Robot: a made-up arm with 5 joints.
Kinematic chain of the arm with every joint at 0, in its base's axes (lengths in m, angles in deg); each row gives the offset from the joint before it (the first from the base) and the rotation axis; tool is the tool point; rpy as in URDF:
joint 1: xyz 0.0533 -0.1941 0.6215 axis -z
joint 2: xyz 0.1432 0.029 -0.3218 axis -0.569 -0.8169 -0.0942
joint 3: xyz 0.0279 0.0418 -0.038 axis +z
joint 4: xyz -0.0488 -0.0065 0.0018 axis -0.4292 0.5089 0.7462
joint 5: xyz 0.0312 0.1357 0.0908 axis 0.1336 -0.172 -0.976
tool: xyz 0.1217 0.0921 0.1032 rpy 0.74 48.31 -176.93
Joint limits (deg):
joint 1: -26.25..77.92
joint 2: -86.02..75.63
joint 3: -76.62..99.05
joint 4: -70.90..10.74
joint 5: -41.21..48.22
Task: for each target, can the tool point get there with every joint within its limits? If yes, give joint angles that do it. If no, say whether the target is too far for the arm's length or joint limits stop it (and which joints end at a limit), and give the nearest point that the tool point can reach.
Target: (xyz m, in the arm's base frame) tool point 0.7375 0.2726 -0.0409
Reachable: no: too far | nearest point 0.4459 0.0737 0.1564 | short by 0.404 m
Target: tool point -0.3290 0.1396 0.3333
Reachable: no: joint limits stop it (at a limit: joint 1, joint 4, joint 5) | nearest point -0.1286 0.0623 0.3219 | short by 0.215 m
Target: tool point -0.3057 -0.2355 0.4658
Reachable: no: joint limits stop it (at a limit: joint 1, joint 4, joint 5) | nearest point -0.1160 -0.1643 0.4024 | short by 0.212 m
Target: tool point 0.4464 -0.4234 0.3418
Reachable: yes | joints 34.28 -64.77 -30.43 -39.17 -12.94
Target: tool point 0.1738 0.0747 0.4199
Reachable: yes | joints 19.56 20.94 58.98 -17.27 -12.33
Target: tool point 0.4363 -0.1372 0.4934
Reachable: yes | joints 32.37 17.80 -18.84 -11.21 -7.27
